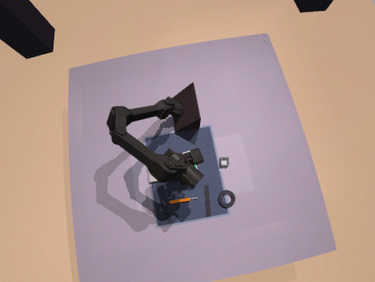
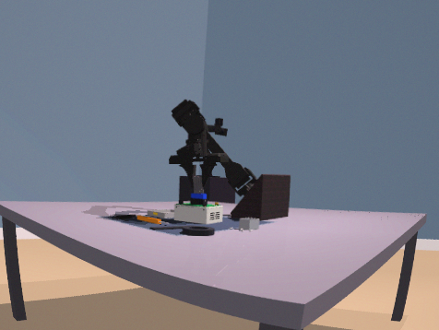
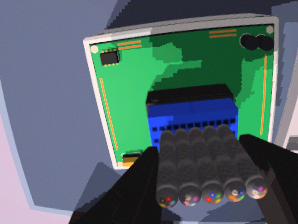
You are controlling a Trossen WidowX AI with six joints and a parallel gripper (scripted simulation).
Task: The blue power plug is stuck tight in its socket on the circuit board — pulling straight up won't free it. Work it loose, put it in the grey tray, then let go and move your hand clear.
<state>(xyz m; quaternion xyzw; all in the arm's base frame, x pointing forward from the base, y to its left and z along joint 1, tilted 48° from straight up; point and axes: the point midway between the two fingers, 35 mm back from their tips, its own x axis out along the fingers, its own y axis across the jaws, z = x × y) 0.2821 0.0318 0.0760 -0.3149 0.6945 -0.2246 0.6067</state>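
Now: gripper tip 20 mm above the blue power plug. From my gripper tip the other things lie so: black bar (190 mm ahead, 90 mm to the left, 110 mm below); grey tray (140 mm to the right, 110 mm below); dark blue mat (50 mm ahead, 110 mm below).
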